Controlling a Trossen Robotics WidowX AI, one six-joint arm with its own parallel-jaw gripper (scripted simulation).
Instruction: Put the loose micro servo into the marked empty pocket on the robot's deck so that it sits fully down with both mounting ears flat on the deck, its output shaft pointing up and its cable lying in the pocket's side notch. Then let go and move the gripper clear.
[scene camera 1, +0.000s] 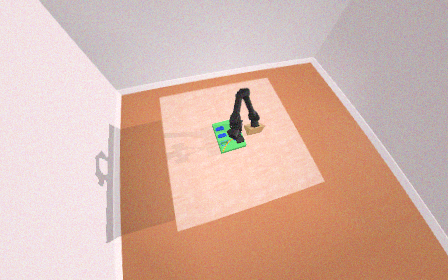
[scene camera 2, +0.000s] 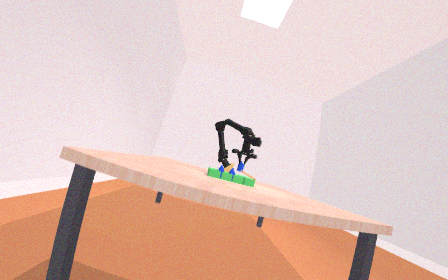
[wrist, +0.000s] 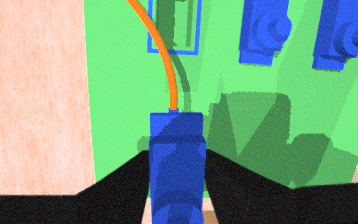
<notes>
I see my gripper (wrist: 176, 157) and a green deck (wrist: 284, 121).
</notes>
